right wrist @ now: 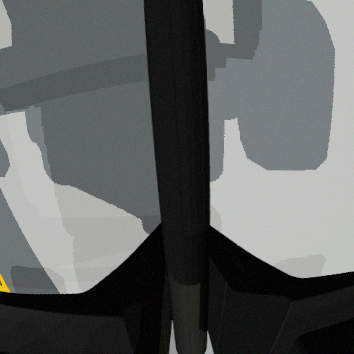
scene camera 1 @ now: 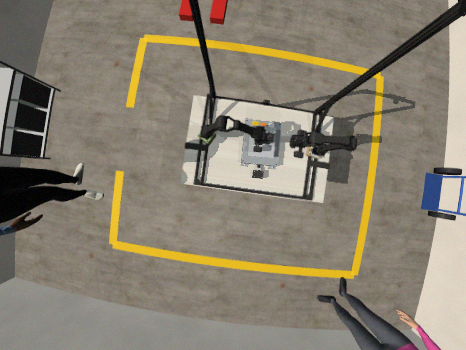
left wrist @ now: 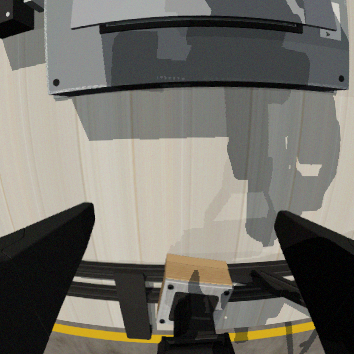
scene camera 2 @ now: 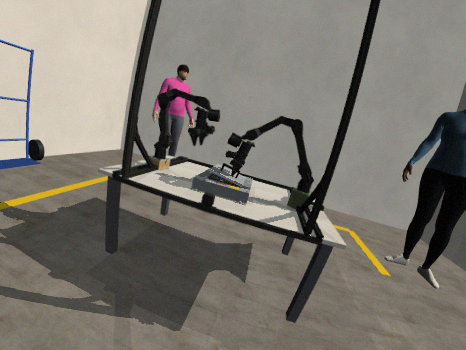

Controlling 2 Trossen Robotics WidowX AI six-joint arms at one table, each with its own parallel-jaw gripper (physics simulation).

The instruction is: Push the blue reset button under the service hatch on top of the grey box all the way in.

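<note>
The grey box (scene camera 1: pixel 246 158) (scene camera 2: pixel 220 192) (left wrist: pixel 77 65) stands mid-table. Its hatch (left wrist: pixel 90 14) (right wrist: pixel 270 215) is tilted partly open, with a dark gap along its edge in the left wrist view. In scene camera 2 a small blue spot, likely the blue button (scene camera 2: pixel 220 178), shows under the hatch near a red one; how deep it sits cannot be told. My right gripper (scene camera 2: pixel 236 173) (right wrist: pixel 180 224) is shut on the hatch's black bar handle (right wrist: pixel 180 125). My left gripper (scene camera 2: pixel 198 142) (left wrist: pixel 187 216) is open and empty, high above the table beside the box.
Yellow and orange parts (scene camera 1: pixel 259 123) sit at one edge of the box. A small black device (scene camera 1: pixel 257 174) (scene camera 2: pixel 208 201) is beside the box. Black frame rails edge the table, with uprights at both ends. A wooden block (scene camera 2: pixel 163 164) (left wrist: pixel 197 269) is under the left arm's base.
</note>
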